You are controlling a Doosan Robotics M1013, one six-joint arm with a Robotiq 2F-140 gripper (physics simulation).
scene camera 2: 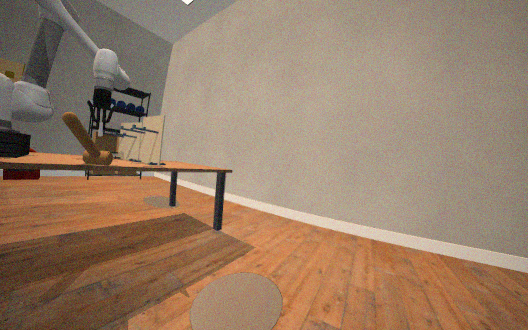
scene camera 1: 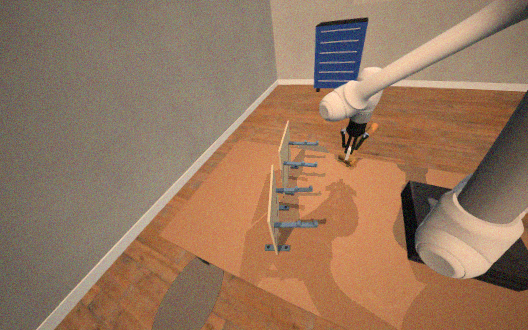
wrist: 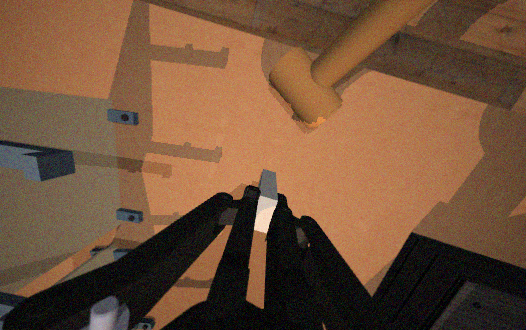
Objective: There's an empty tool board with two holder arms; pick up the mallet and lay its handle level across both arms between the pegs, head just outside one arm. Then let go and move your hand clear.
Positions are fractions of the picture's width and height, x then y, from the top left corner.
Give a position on a tool board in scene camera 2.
0.29, 0.39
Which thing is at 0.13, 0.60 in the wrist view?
A tool board.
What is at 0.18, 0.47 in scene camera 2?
An orange mallet.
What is my gripper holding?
Nothing.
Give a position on a tool board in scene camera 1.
At 0.52, 0.67
